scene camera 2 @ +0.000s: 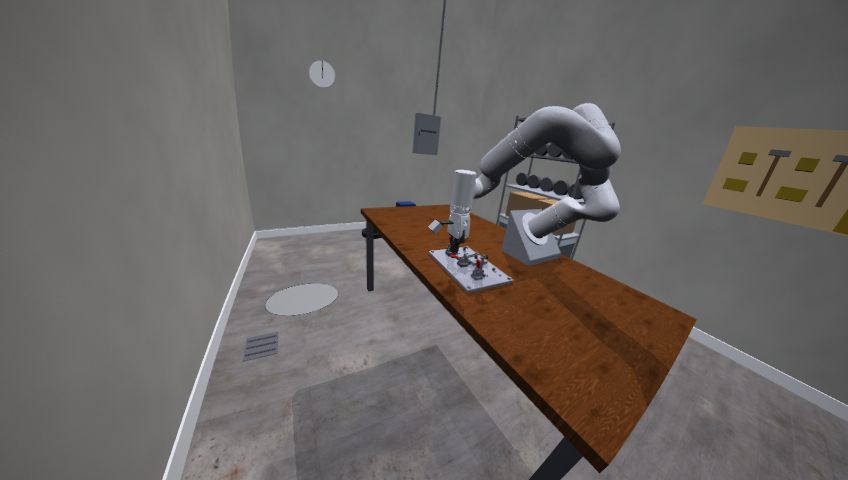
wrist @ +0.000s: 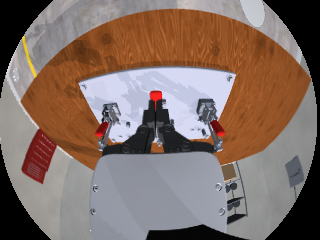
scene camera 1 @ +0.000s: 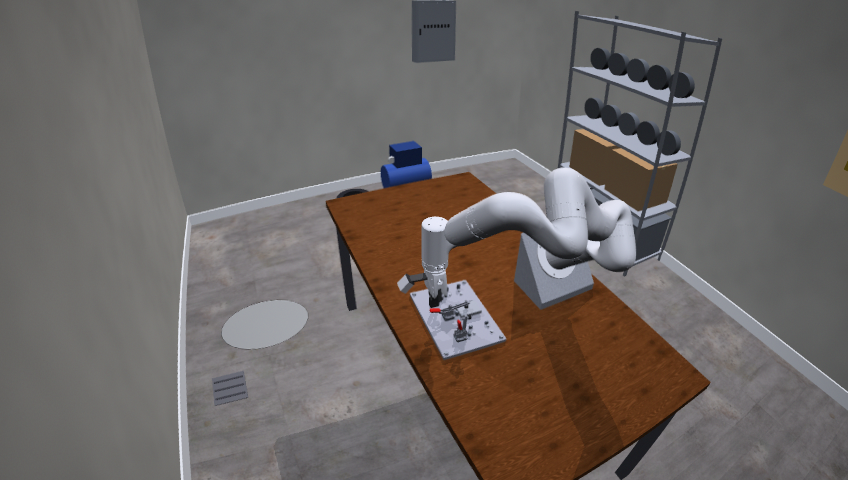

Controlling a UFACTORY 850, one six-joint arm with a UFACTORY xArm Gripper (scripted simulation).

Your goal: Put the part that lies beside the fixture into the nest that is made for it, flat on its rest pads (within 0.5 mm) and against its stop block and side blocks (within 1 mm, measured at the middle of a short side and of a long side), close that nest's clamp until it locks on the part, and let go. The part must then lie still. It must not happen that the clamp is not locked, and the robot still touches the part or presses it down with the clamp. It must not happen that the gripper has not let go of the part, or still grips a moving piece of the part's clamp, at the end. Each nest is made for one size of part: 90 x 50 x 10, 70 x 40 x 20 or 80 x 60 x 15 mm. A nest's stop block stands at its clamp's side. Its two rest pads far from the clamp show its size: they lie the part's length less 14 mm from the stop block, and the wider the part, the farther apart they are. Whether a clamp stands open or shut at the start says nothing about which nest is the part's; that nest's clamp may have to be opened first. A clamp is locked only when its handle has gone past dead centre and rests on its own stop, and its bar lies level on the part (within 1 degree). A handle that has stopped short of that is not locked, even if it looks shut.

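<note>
My gripper [scene camera 1: 434, 305] is there to see, and you'd find it in scene camera 2 too, the gripper [scene camera 2: 454, 251], and again in the wrist view, the gripper [wrist: 156, 108]. There's a grey fixture plate [wrist: 182, 86] to be seen as well.
</note>
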